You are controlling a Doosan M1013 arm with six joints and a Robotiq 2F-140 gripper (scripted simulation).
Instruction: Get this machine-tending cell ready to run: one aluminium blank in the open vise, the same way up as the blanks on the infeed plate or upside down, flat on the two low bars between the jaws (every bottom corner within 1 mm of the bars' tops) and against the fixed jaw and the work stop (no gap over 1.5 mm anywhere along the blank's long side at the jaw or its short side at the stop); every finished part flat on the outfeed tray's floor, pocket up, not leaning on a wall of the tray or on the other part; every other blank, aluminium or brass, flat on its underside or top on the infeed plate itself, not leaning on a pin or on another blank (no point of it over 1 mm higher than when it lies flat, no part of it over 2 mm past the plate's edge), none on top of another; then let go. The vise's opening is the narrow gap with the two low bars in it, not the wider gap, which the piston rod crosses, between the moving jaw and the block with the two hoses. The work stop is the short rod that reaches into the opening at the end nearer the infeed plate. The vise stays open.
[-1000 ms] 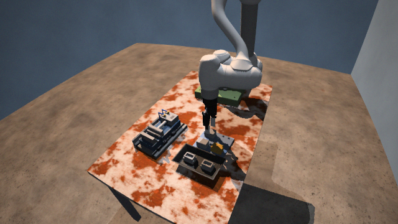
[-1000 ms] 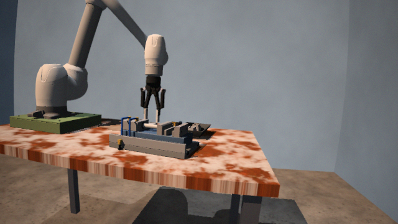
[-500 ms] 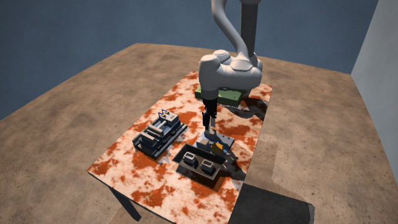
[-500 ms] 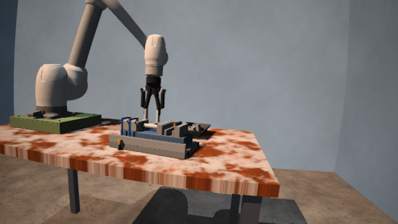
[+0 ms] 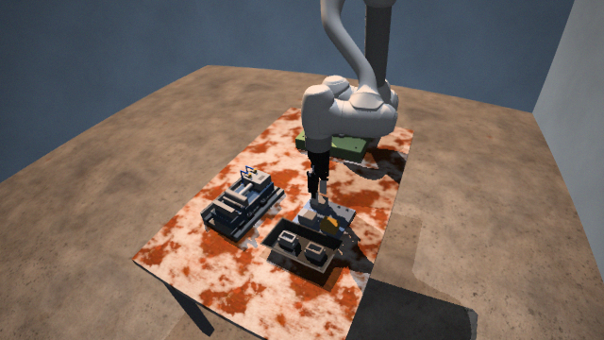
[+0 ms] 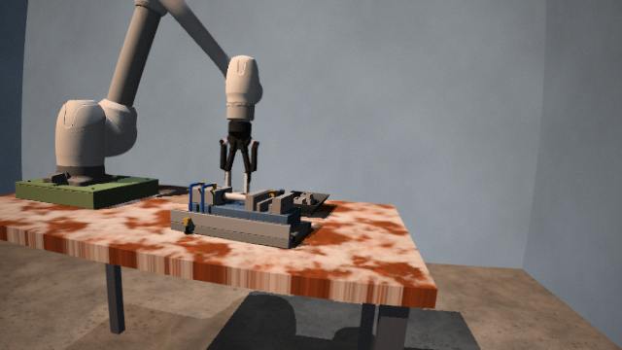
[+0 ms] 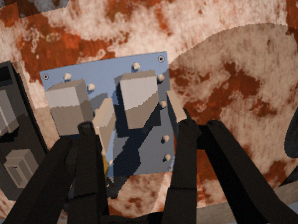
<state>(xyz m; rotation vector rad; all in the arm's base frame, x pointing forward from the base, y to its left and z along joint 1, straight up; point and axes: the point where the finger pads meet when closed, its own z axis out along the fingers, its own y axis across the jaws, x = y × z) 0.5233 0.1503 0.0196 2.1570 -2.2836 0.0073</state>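
Now: hand 5 cm short of the infeed plate, 4 cm to the right of it and 7 cm above it. From my hand the other things lie so: brass blank: 9 cm ahead, 8 cm to the left, 5 cm below; then aluminium blank: 9 cm ahead, 1 cm to the right, 5 cm below; then piston rod: 11 cm ahead, 27 cm to the right.
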